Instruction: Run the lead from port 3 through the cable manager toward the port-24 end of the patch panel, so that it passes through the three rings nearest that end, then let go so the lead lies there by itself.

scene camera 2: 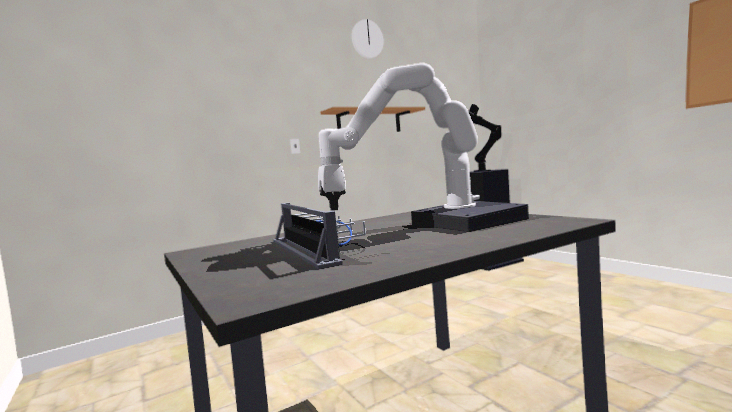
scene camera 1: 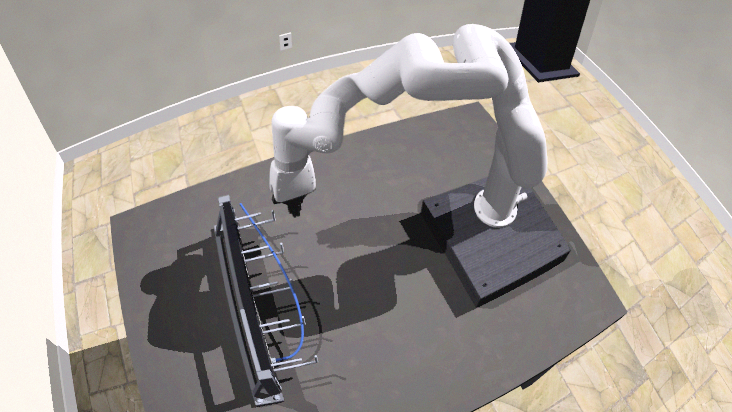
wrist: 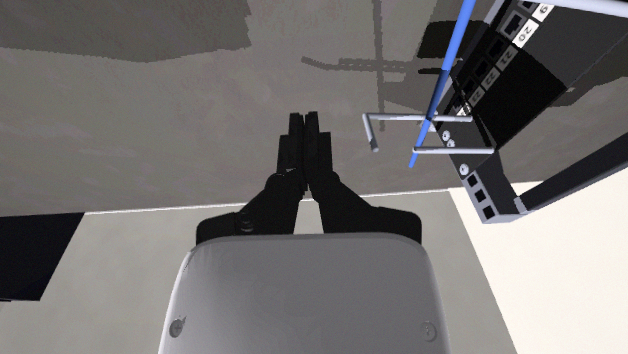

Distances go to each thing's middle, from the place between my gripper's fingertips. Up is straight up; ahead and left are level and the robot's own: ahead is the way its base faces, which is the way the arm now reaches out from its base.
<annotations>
My gripper is now 180 mm short of the patch panel point(scene camera 1: 258, 343), 170 mm to the right of it and 70 mm above it.
</annotations>
